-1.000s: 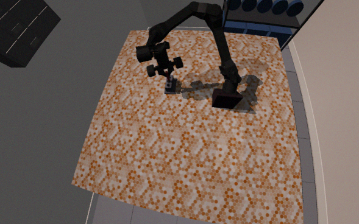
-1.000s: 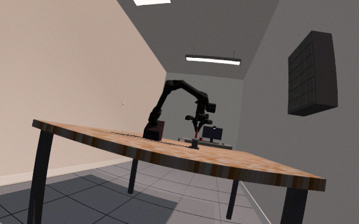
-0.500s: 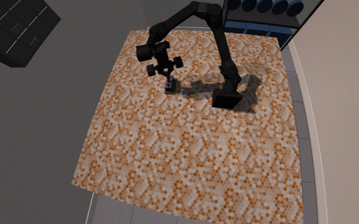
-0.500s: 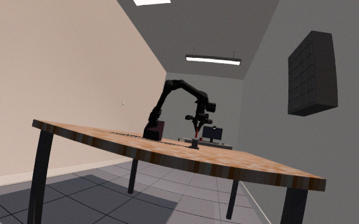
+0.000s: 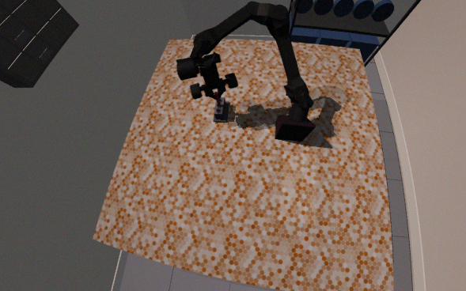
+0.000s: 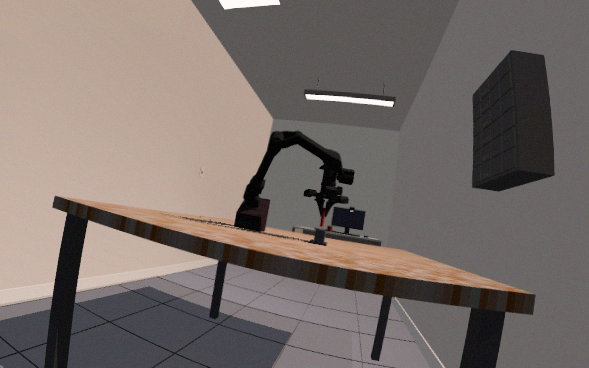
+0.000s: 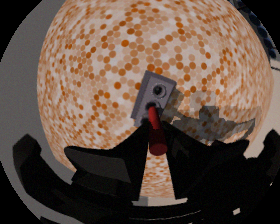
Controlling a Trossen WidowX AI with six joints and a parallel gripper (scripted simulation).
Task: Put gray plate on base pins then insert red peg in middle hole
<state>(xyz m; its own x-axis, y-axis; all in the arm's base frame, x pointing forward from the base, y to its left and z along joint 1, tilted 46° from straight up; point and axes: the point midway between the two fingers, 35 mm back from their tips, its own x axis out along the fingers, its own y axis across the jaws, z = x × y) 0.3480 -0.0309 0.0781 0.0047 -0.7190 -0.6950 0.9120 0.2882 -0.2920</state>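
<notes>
Right now my gripper tip is right at the red peg. Round my gripper tip: gray plate 70 mm below; then base 110 mm below.
</notes>
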